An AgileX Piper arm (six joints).
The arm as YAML. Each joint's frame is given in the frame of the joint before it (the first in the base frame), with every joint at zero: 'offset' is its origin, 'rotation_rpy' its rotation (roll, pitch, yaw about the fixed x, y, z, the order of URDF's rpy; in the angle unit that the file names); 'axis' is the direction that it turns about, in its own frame. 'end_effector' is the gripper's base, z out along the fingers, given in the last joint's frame.
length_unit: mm
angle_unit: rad
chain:
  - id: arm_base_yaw
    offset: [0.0, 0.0, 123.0]
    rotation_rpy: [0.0, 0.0, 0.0]
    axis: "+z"
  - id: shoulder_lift
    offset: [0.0, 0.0, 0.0]
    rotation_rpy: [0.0, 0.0, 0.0]
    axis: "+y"
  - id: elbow
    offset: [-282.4, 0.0, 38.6]
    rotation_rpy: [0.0, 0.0, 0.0]
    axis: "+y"
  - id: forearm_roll
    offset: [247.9, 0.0, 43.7]
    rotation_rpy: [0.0, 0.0, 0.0]
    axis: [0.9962, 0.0, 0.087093]
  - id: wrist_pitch
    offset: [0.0, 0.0, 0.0]
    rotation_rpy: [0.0, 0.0, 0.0]
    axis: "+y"
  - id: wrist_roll
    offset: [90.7, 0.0, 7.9]
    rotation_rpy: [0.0, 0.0, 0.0]
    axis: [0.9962, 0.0, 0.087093]
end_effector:
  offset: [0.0, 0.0, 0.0]
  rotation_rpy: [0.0, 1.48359, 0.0]
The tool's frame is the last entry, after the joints.
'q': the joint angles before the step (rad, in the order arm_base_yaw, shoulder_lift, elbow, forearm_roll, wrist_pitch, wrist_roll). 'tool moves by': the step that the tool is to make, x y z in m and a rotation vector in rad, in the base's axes. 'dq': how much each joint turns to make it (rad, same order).
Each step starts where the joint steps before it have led.
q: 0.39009, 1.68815, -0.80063, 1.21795, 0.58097, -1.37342
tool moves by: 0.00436, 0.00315, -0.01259, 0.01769, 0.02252, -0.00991
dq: 0.00001, 0.05125, -0.00193, 0.08067, 0.00019, -0.06755
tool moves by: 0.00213, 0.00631, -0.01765, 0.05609, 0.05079, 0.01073
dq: -0.00001, 0.07476, 0.00004, 0.12463, 0.05044, -0.10698
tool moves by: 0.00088, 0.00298, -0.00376, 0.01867, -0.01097, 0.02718
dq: 0.00208, 0.02103, -0.00400, 0.03748, 0.02085, -0.06225
